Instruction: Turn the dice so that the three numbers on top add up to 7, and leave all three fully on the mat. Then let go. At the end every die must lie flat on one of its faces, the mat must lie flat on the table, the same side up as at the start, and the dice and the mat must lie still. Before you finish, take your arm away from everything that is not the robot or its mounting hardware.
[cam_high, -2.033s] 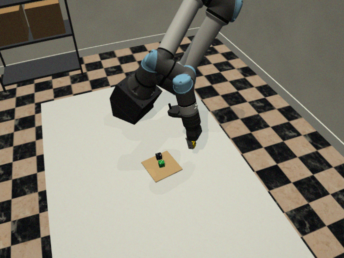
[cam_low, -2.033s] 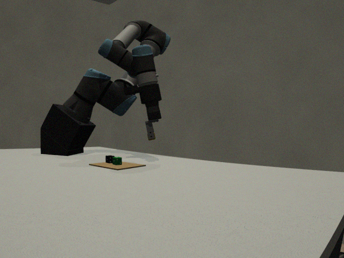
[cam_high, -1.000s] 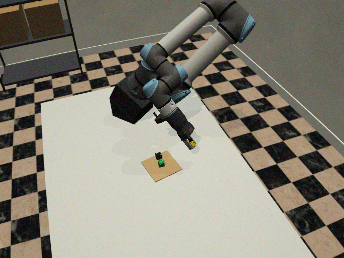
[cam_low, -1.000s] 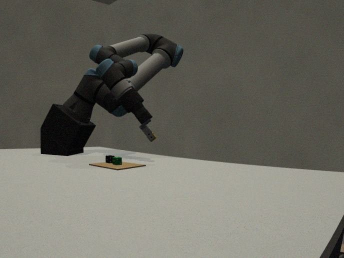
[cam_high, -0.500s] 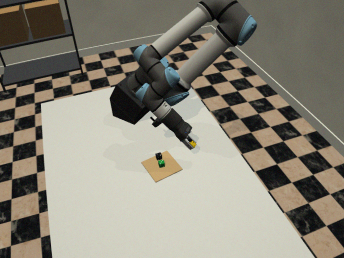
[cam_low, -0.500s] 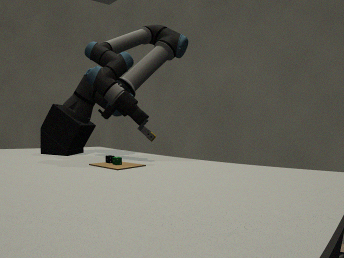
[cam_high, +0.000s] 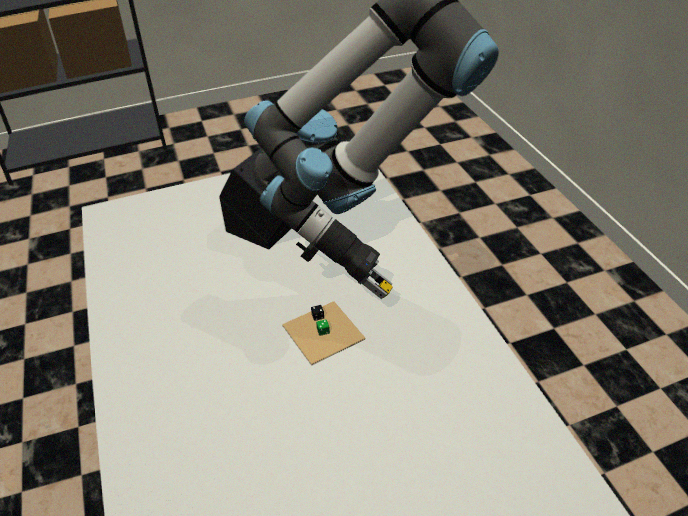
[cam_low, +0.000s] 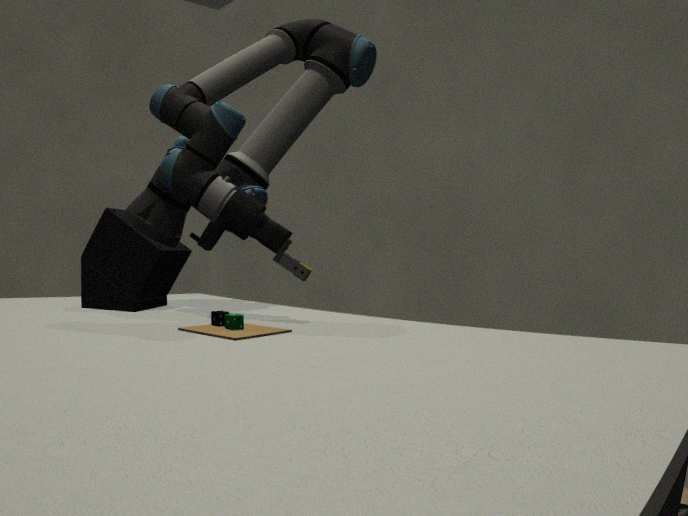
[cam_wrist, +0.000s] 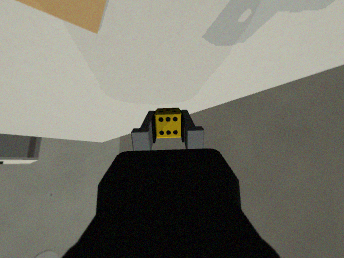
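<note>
Now: hand 10 mm to the right of the yellow die. Also, from my hand: black die: 40 mm behind, 140 mm to the right, 90 mm below; then tan mat: 10 mm ahead, 140 mm to the right, 100 mm below; then green die: 10 mm ahead, 140 mm to the right, 90 mm below.
</note>
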